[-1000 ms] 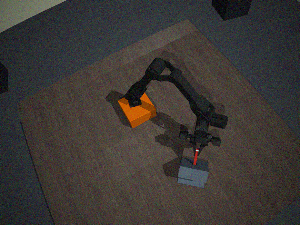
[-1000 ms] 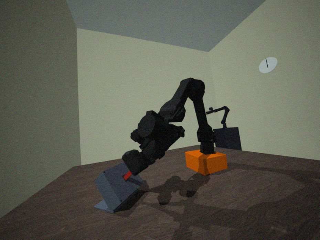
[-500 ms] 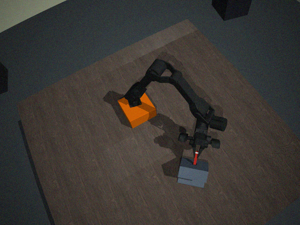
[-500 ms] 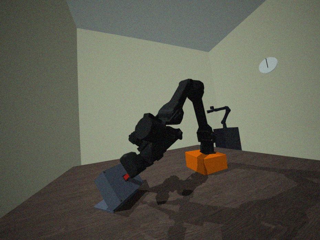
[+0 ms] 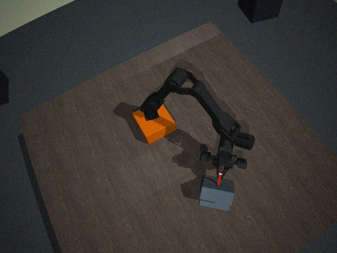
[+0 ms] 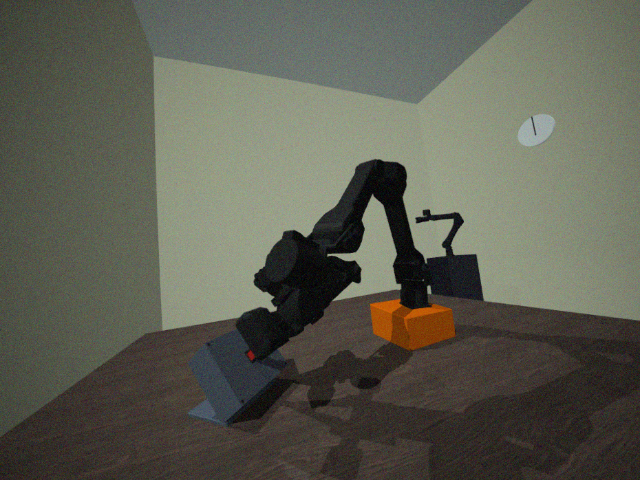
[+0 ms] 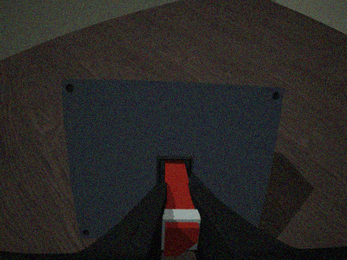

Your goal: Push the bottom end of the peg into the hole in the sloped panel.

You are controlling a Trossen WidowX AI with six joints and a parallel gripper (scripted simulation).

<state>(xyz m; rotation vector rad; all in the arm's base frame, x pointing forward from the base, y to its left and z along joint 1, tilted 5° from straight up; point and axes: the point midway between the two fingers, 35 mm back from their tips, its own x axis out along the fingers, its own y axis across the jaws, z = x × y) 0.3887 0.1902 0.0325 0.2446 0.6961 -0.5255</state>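
The red peg lies 10 mm behind my gripper tip. From my gripper tip the other things lie so: grey sloped panel (30 mm below, 30 mm ahead, 20 mm to the right).
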